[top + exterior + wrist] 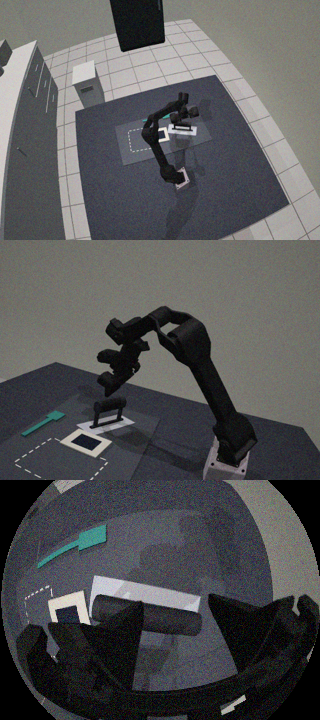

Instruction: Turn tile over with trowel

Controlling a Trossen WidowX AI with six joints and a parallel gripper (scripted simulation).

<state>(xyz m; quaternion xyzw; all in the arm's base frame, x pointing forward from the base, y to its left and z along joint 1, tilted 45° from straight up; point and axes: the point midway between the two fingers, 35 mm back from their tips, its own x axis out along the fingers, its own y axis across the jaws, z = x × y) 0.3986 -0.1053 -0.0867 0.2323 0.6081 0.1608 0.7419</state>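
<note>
My gripper tip is now 60 mm above the trowel, 50 mm to the right of it and 10 mm past it. From my gripper tip the other things lie so: teal flat tool (160 mm to the left, 130 mm ahead, 100 mm below); tile (190 mm to the left, 100 mm below, 20 mm behind).
</note>
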